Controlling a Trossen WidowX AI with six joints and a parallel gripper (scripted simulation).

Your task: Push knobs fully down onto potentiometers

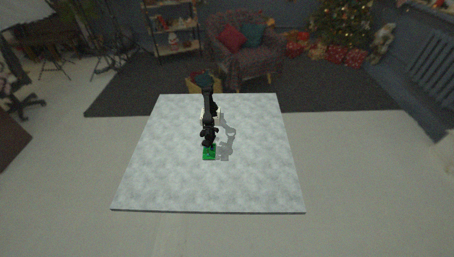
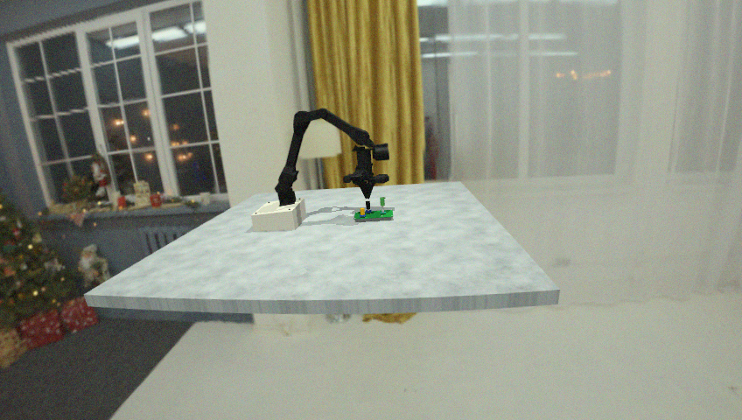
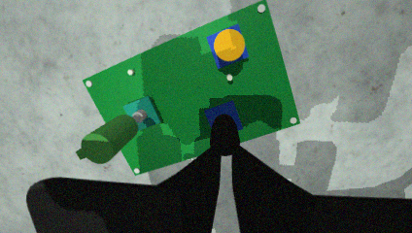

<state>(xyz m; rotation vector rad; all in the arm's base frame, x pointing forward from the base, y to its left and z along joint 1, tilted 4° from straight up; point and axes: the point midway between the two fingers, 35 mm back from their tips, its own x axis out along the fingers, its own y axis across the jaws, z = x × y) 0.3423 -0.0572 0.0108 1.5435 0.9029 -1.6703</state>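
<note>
My gripper tip is 60 mm short of the green knob, 40 mm to the left of it and 10 mm above it.
</note>
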